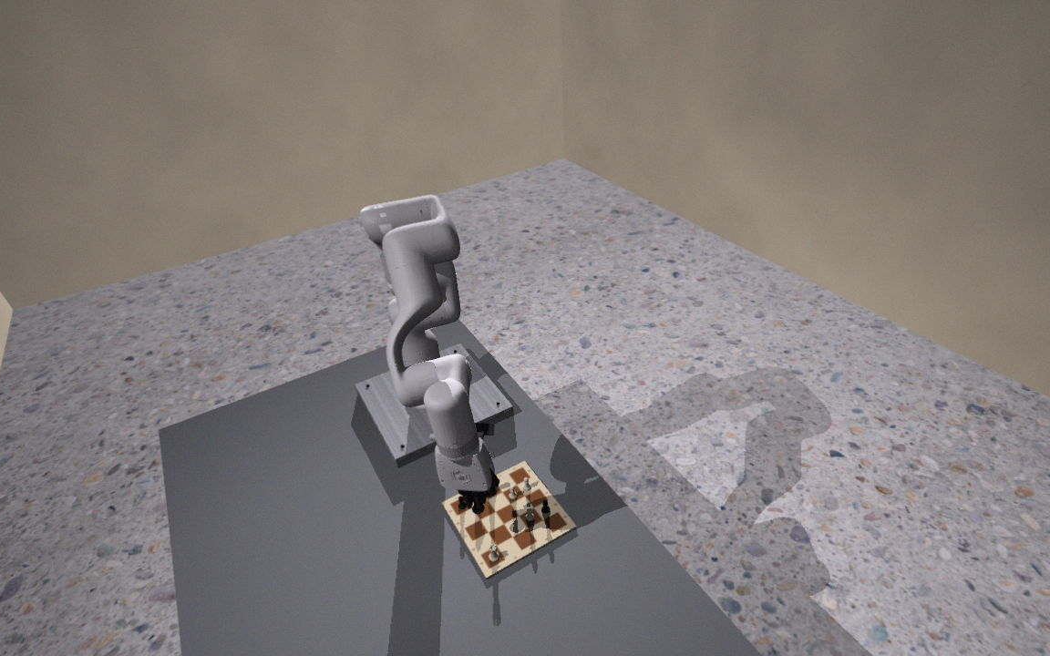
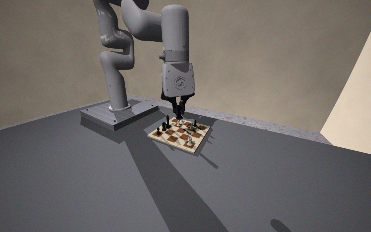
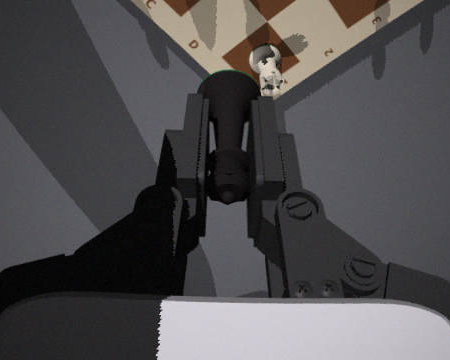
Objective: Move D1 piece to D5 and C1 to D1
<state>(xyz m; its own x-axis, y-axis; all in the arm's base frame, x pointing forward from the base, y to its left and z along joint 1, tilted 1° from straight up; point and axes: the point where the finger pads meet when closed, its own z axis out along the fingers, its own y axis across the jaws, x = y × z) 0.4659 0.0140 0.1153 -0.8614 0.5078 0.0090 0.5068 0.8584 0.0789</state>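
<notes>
Now: hand 120 mm above the white piece, 50 mm short of it and 10 mm to the right of it. From my hand the other things lie so: chessboard: 140 mm below, 70 mm to the left, 40 mm behind.
</notes>
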